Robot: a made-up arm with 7 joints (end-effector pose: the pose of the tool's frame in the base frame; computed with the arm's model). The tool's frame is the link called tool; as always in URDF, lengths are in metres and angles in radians. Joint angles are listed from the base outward.
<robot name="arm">
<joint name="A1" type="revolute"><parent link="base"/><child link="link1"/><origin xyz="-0.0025 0.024 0.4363" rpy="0 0 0"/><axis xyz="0 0 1"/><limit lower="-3.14" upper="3.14"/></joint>
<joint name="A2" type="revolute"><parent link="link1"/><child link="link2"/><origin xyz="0.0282 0.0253 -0.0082" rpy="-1.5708 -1.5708 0"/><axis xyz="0 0 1"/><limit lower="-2.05" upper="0.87"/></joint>
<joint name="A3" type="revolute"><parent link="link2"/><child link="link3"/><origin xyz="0.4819 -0.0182 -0.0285" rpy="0 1.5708 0"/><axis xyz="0 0 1"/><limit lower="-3.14" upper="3.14"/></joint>
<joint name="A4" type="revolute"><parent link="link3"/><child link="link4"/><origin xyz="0.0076 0.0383 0.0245" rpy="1.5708 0 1.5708"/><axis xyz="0 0 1"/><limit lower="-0.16" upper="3.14"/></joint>
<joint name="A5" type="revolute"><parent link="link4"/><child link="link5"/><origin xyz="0.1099 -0.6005 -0.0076" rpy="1.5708 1.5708 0"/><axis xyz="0 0 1"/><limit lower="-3.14" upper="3.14"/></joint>
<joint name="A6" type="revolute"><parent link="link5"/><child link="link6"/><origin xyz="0.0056 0.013 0.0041" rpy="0 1.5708 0"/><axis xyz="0 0 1"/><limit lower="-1.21" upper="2.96"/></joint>
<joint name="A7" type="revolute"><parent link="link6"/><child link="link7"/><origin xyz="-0.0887 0.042 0.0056" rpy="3.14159 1.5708 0"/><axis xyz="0 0 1"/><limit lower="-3.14" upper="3.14"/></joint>
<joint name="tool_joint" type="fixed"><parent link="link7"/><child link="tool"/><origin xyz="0.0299 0.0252 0.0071" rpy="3.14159 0 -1.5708"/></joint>
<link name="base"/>
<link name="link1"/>
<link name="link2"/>
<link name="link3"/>
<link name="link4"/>
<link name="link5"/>
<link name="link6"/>
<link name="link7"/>
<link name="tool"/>
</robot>
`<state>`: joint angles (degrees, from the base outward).
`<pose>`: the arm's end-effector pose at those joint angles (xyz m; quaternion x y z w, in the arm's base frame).
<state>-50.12 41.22 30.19 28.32 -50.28 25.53 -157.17</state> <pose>0.3798 0.0070 0.1242 -0.1900 0.0906 -0.9759 0.0573</pose>
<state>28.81 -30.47 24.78 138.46 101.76 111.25 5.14</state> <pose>-0.3386 0.0853 1.4346 0.5023 0.0065 0.8006 0.3267</pose>
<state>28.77 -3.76 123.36 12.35 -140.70 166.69 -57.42</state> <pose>-0.2680 0.1912 0.4483 0.8811 0.4707 -0.0374 0.0263</pose>
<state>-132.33 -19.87 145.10 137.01 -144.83 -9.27 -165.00</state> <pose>0.6847 0.3950 1.2300 0.4143 -0.7137 -0.0537 0.5622</pose>
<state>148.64 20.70 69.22 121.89 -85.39 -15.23 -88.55</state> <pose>-0.6650 -0.2077 1.3159 -0.4555 0.7293 0.1040 0.4998</pose>
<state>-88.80 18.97 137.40 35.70 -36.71 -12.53 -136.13</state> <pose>0.3264 0.4609 0.6546 0.3633 0.3748 -0.8033 0.2867</pose>
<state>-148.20 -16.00 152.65 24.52 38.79 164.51 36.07</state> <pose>0.3341 0.0646 0.4152 -0.0271 0.9699 -0.1320 0.2029</pose>
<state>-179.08 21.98 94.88 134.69 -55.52 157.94 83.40</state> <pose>-0.3300 -0.3393 1.2947 0.0810 -0.2352 0.9354 0.2512</pose>
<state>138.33 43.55 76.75 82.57 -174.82 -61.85 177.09</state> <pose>-0.7132 -0.1409 0.6177 0.0338 -0.3999 -0.8891 0.2200</pose>
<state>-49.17 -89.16 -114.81 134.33 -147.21 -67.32 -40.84</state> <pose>-0.9435 0.4261 0.3137 -0.6682 0.3266 -0.0739 0.6644</pose>
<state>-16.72 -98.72 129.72 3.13 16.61 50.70 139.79</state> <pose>0.2500 0.0405 0.2883 -0.1768 -0.8115 -0.4397 0.3418</pose>
